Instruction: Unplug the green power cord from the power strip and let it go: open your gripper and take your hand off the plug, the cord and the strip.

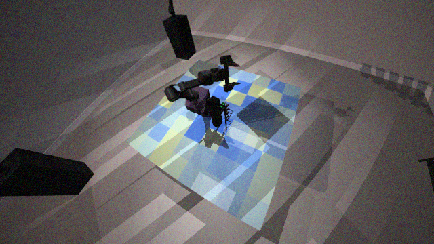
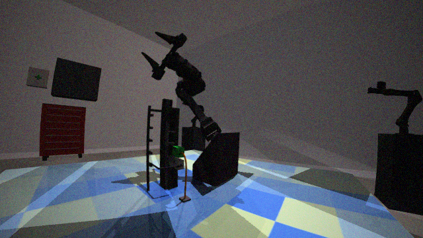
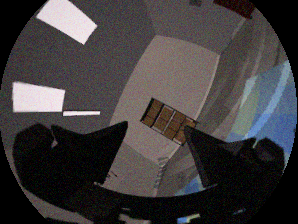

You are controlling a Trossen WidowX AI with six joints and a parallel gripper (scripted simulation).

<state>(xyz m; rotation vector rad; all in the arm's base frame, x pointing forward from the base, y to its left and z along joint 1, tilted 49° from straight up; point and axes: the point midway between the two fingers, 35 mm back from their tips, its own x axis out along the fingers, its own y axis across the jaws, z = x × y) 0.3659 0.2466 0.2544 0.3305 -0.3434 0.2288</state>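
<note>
My gripper tip is now 140 mm past the green plug, 10 mm to the right of it and 360 mm above it. Also, from my gripper tip: flat base (130 mm behind, 80 mm to the left, 530 mm below).
</note>
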